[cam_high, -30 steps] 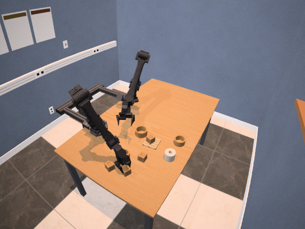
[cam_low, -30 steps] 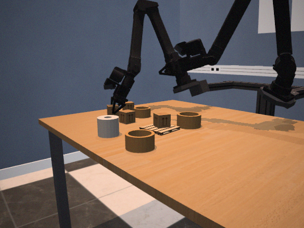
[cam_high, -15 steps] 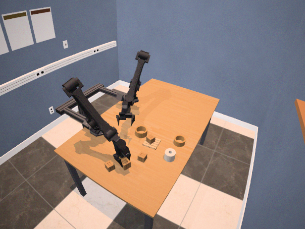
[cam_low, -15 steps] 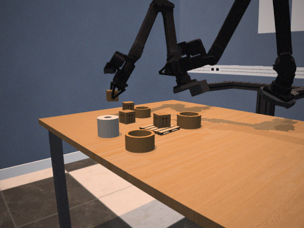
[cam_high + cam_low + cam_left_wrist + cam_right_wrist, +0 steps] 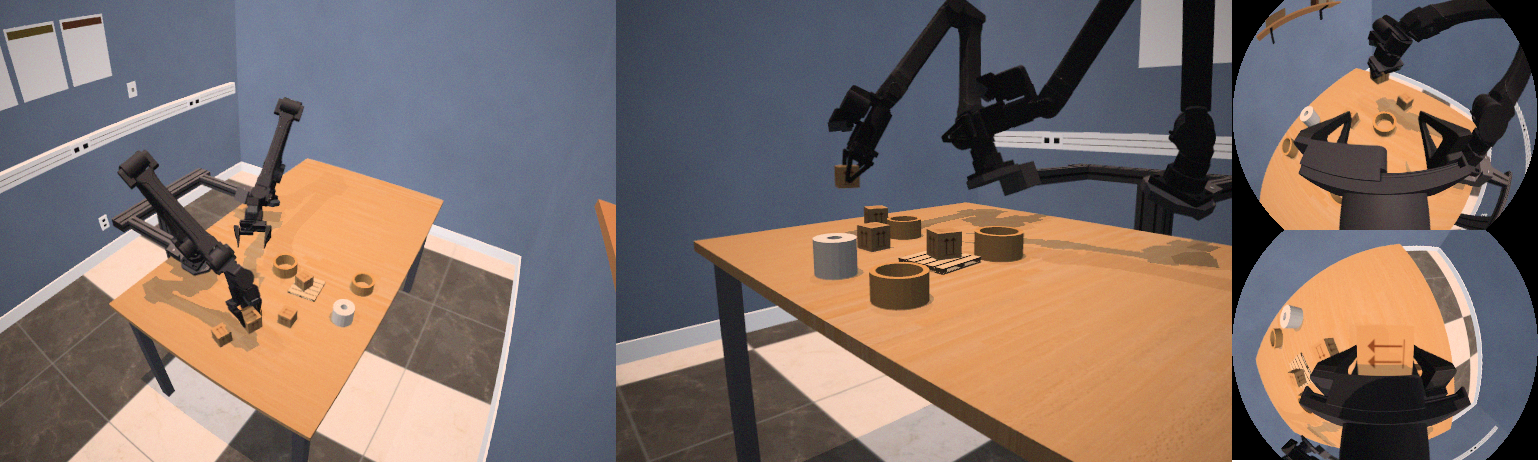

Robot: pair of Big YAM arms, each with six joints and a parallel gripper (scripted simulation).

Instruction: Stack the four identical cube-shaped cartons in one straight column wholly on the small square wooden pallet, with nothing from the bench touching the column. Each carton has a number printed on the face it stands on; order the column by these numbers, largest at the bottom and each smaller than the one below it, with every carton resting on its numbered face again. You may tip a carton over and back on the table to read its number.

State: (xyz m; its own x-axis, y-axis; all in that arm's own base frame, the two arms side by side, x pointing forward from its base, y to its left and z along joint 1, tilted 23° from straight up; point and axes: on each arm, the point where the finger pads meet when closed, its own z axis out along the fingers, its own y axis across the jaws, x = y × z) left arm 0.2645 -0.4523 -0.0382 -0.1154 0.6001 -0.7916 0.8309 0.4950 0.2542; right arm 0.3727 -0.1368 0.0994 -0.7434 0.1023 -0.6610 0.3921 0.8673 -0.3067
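Right now the brown carton is right at my right hand. From my right hand the other things lie so: wooden pallet: 360 mm to the left, 140 mm below, 30 mm ahead.
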